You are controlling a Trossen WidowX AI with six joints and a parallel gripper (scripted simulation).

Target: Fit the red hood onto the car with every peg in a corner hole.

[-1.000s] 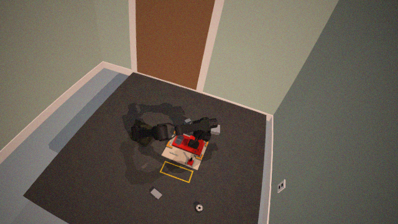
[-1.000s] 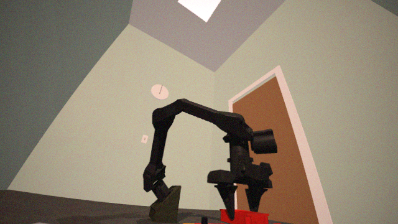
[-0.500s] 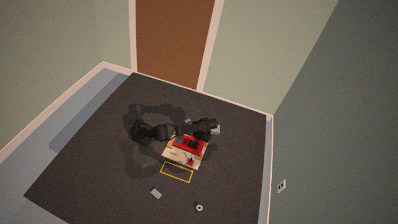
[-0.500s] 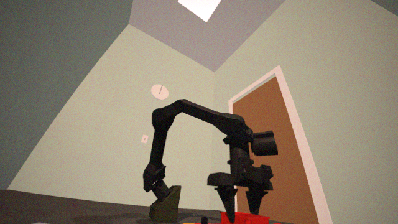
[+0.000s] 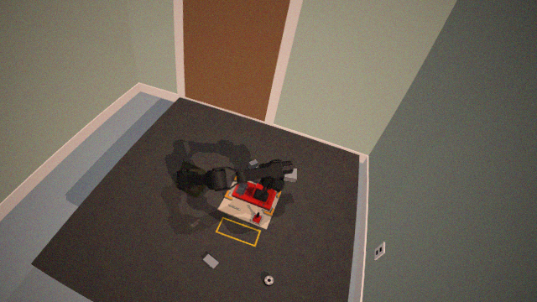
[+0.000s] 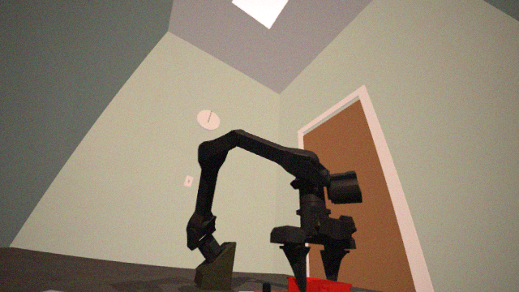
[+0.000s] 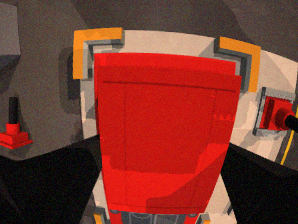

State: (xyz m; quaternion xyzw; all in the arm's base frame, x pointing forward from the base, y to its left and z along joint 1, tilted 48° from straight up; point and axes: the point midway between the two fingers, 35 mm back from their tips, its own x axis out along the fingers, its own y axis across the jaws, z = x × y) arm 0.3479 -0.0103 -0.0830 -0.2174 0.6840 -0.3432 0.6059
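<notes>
My gripper tip is 1 cm below the red hood. From my gripper tip the other things lie so: small wheel 40 cm to the right, 12 cm ahead, 4 cm below; then cream jig plate 4 cm below, 4 cm behind, 2 cm to the right.
</notes>
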